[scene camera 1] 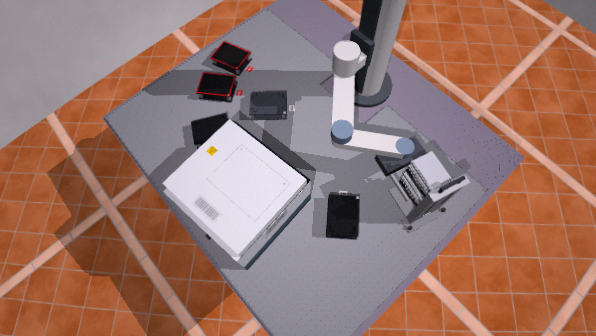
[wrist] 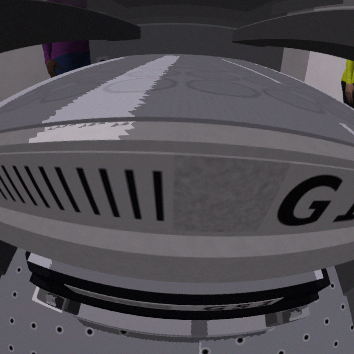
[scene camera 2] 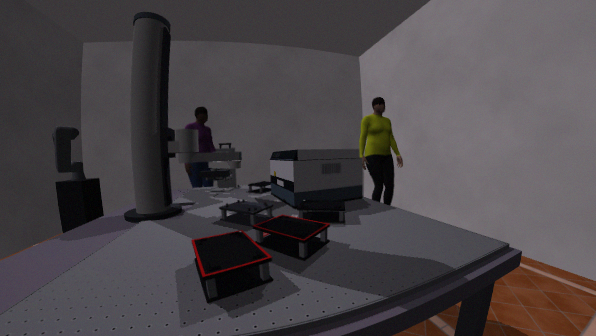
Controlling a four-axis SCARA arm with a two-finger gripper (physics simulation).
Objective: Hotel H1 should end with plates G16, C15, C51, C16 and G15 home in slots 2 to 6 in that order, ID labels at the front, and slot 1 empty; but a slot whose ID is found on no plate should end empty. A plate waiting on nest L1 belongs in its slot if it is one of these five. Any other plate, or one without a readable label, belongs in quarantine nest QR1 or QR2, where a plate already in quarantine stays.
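Frame: origin at the arm's base, x ahead, y left, z up, level; centimetres.
Seen in the pictures: arm's base, origin of the base link: [scene camera 1: 365, 85] [scene camera 2: 154, 213].
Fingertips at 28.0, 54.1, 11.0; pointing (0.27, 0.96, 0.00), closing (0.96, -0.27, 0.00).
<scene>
Pixels of each thing's top centre, then the offset from my fingertips to it, as dx, dy, dz. "spot": a spot on its surface instead.
- hotel H1, surface spot: [scene camera 1: 434, 197] spot: +8.0, +4.5, +20.4
- light plate, middle of its top: [wrist: 184, 58] [scene camera 1: 420, 185] -0.5, -2.1, +3.7
- black-rimmed plate labelled G51, middle of its top: [wrist: 181, 143] -0.5, -2.1, +0.1
- large white device, middle of its top: [scene camera 1: 233, 181] [scene camera 2: 312, 150] +51.7, -46.0, +15.8
- black nest, middle of its top: [scene camera 1: 343, 214] [scene camera 2: 262, 182] +27.0, -15.1, -4.3
- dark nest, middle of its top: [scene camera 2: 246, 203] [scene camera 1: 267, 101] +15.0, -74.9, -3.7
The hotel H1 [scene camera 1: 434, 197] stands at the right of the table in scene camera 1, with several plate edges [scene camera 1: 413, 184] showing. In the wrist view a light plate [wrist: 225, 192] fills the middle; its label begins with G, the rest cut off. Below it, in the lowest slot, sits a black-rimmed plate labelled G51 [wrist: 175, 302]. My gripper [scene camera 1: 411, 177] [wrist: 177, 290] is at the front of H1, low by G51, open with nothing held; its fingertips are mostly hidden. Two red-rimmed quarantine nests [scene camera 1: 230, 55] [scene camera 1: 216, 85] [scene camera 2: 231, 252] [scene camera 2: 291, 226] stand at the far left; no plate shows on them.
A large white device [scene camera 1: 240, 182] [scene camera 2: 325, 172] stands left of centre. A black nest [scene camera 1: 343, 215] stands between it and H1. A dark nest [scene camera 1: 268, 104] [scene camera 2: 246, 206] is near the quarantine nests, and another [scene camera 1: 207, 129] [scene camera 2: 322, 205] is beside the device. The arm column [scene camera 1: 382, 50] [scene camera 2: 150, 115] stands behind.
</scene>
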